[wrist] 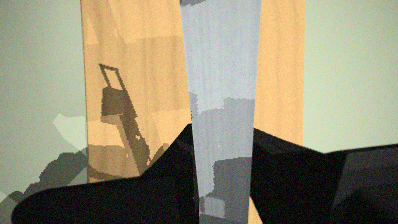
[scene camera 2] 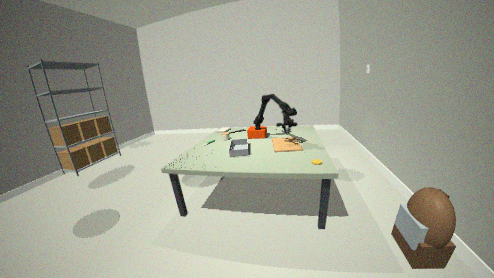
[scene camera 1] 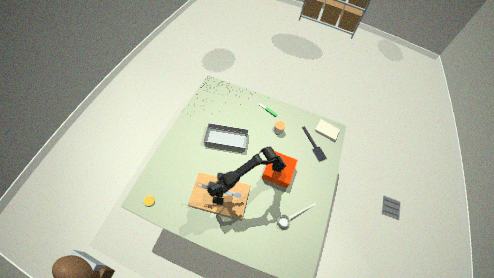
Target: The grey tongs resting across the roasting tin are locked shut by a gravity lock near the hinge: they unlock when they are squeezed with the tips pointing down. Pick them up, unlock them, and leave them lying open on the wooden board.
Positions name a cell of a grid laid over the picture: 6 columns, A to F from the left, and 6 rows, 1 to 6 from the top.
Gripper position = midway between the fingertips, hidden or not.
Note:
In view: my gripper (wrist: D4) and a wooden board (scene camera 1: C5).
The wooden board is seen too in the wrist view (wrist: C3).

